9 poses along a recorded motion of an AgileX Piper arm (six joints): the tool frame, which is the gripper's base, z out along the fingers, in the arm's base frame.
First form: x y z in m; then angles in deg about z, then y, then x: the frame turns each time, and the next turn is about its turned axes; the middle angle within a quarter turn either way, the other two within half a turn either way.
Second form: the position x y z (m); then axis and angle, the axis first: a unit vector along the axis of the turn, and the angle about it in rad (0 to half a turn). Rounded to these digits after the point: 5 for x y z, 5 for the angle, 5 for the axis.
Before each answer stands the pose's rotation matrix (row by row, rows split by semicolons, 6 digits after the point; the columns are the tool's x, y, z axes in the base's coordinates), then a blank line. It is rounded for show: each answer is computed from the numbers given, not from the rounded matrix.
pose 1, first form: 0.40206 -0.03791 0.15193 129.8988 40.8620 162.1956
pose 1, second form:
-0.485108 0.602119 0.634131; 0.580208 0.764183 -0.281749; -0.654239 0.231249 -0.720066

0.40206 -0.03791 0.15193 0.36988 0.92894 -0.01580 2.37531
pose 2, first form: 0.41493 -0.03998 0.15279 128.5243 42.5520 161.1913
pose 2, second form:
-0.458829 0.604766 0.650948; 0.576325 0.760163 -0.300004; -0.676259 0.237507 -0.697326

0.41493 -0.03998 0.15279 0.37530 0.92669 -0.01986 2.34339
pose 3, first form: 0.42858 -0.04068 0.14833 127.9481 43.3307 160.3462
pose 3, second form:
-0.447316 0.600700 0.662622; 0.573609 0.761121 -0.302768; -0.686208 0.244653 -0.685028

0.42858 -0.04068 0.14833 0.37599 0.92644 -0.01861 2.32624
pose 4, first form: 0.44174 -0.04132 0.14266 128.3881 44.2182 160.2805
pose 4, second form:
-0.445053 0.591731 0.672147; 0.561757 0.769010 -0.305045; -0.697393 0.241822 -0.674659

0.44174 -0.04132 0.14266 0.37076 0.92851 -0.02032 2.31224
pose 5, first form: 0.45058 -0.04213 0.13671 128.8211 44.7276 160.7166
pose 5, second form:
-0.445381 0.589705 0.673708; 0.553525 0.772787 -0.310501; -0.703737 0.234623 -0.670601

0.45058 -0.04213 0.13671 0.36787 0.92956 -0.02442 2.30716
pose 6, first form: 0.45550 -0.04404 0.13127 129.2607 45.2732 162.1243
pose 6, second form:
-0.445354 0.598884 0.665581; 0.544878 0.771153 -0.329288; -0.710470 0.216011 -0.669754

0.45550 -0.04404 0.13127 0.36816 0.92905 -0.03646 2.30767
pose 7, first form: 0.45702 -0.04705 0.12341 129.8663 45.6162 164.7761
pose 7, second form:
-0.448353 0.620313 0.643577; 0.536866 0.762546 -0.360969; -0.714670 0.183673 -0.674915

0.45702 -0.04705 0.12341 0.37158 0.92665 -0.05693 2.31905
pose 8, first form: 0.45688 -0.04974 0.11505 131.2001 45.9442 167.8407
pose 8, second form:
-0.458026 0.635826 0.621238; 0.523197 0.757808 -0.389861; -0.718663 0.146464 -0.679759

0.45688 -0.04974 0.11505 0.37048 0.92558 -0.07780 2.33227
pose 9, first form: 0.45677 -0.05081 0.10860 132.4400 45.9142 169.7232
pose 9, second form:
-0.469494 0.639669 0.608604; 0.513441 0.758563 -0.401199; -0.718299 0.124122 -0.684573

0.45677 -0.05081 0.10860 0.36667 0.92617 -0.08811 2.34305
